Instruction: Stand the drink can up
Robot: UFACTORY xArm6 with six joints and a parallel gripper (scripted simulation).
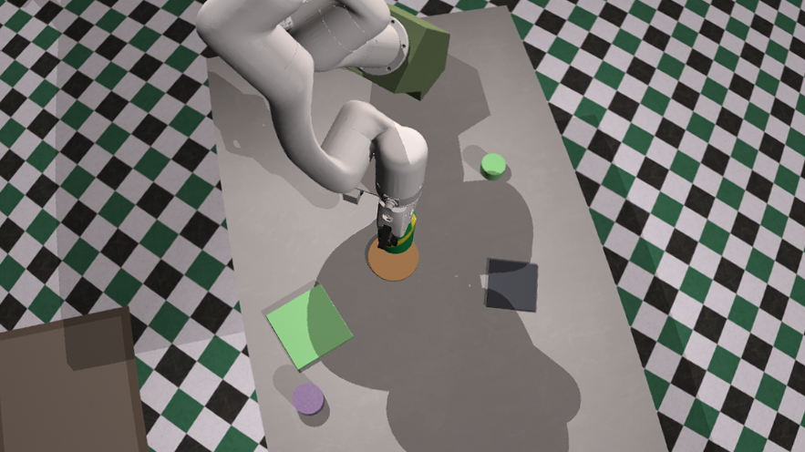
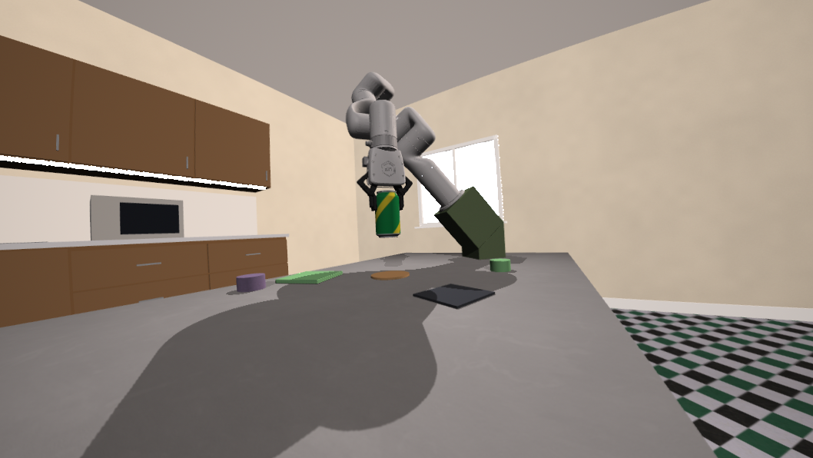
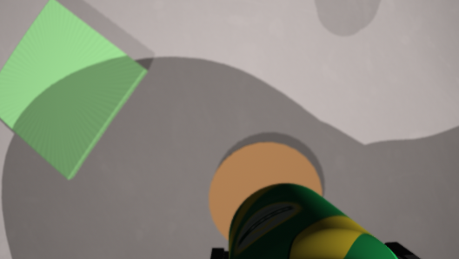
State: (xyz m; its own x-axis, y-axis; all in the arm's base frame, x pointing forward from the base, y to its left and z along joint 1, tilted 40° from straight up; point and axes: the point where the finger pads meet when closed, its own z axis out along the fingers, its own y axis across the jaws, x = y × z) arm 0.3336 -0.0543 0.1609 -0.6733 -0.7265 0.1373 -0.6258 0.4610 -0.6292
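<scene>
Now: the round cork coaster 190 mm below my hand. Also, from my hand: dark square coaster (170 mm ahead, 190 mm to the left, 190 mm below); then drink can (30 mm below); then green square pad (60 mm ahead, 220 mm to the right, 190 mm below).
</scene>
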